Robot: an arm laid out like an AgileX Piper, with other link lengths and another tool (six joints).
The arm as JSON. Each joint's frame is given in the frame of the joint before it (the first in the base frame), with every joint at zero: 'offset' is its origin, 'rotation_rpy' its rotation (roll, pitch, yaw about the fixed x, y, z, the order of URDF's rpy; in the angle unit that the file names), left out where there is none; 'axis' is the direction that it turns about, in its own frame. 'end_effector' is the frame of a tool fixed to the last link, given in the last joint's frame.
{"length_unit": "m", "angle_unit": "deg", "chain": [
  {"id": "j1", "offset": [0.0, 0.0, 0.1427], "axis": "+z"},
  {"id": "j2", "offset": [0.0, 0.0, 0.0], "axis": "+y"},
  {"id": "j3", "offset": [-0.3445, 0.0, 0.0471], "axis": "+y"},
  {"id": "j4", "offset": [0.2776, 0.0, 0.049], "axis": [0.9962, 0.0, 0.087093]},
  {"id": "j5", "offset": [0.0, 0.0, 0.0], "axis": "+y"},
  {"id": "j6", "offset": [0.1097, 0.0, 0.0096], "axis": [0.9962, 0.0, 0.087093]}
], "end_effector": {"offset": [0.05, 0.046, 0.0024], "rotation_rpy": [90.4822, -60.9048, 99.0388]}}
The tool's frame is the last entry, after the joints.
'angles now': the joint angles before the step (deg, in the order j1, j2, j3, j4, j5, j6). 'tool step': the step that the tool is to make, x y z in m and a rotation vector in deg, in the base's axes. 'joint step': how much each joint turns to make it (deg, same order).
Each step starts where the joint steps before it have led.
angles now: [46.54 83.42 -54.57 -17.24 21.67 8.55]
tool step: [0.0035 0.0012 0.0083 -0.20 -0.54 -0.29]
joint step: [-0.01 0.01 -1.74 -0.36 1.58 -0.01]
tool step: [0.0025 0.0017 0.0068 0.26 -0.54 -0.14]
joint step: [0.02 0.00 -1.23 -0.16 0.70 0.02]
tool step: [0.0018 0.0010 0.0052 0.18 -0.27 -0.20]
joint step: [-0.01 -0.01 -0.96 0.02 0.68 -0.02]
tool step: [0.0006 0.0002 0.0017 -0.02 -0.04 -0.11]
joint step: [0.00 0.01 -0.36 -0.02 0.36 0.02]
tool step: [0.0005 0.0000 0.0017 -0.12 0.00 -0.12]
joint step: [0.01 0.00 -0.40 -0.02 0.51 -0.01]
